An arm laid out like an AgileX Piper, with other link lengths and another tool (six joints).
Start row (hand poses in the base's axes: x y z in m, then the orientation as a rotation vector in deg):
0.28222, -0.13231, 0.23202, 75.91, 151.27, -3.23
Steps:
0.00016, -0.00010, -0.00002, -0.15, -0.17, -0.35
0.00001, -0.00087, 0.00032, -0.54, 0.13, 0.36
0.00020, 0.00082, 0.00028, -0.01, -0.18, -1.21
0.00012, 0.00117, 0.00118, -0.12, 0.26, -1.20
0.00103, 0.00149, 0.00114, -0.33, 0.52, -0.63
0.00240, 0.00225, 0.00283, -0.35, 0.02, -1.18
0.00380, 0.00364, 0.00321, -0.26, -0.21, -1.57
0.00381, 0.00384, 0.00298, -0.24, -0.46, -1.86
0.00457, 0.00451, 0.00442, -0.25, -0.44, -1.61
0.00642, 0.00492, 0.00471, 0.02, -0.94, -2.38
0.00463, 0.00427, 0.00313, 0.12, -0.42, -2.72
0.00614, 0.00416, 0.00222, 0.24, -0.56, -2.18
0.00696, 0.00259, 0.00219, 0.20, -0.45, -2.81
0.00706, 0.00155, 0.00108, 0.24, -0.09, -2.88
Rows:
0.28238, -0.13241, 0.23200, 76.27, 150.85, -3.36
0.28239, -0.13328, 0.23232, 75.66, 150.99, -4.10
0.28259, -0.13246, 0.23260, 77.20, 150.05, -4.16
0.28271, -0.13129, 0.23378, 78.82, 149.42, -4.67
0.28374, -0.12980, 0.23492, 79.70, 149.29, -5.56
0.28614, -0.12755, 0.23775, 81.14, 148.37, -6.19
0.28994, -0.12391, 0.24096, 83.03, 147.01, -6.59
0.29375, -0.12007, 0.24394, 85.20, 145.24, -6.81
0.29832, -0.11556, 0.24836, 87.03, 143.63, -7.02
0.30474, -0.11064, 0.25307, 89.74, 141.15, -6.62
0.30937, -0.10637, 0.25620, 93.02, 138.79, -6.57
0.31551, -0.10221, 0.25842, 95.60, 136.75, -6.17
0.32247, -0.09962, 0.26061, 98.91, 134.20, -6.02
0.32953, -0.09807, 0.26169, 102.39, 131.79, -6.15

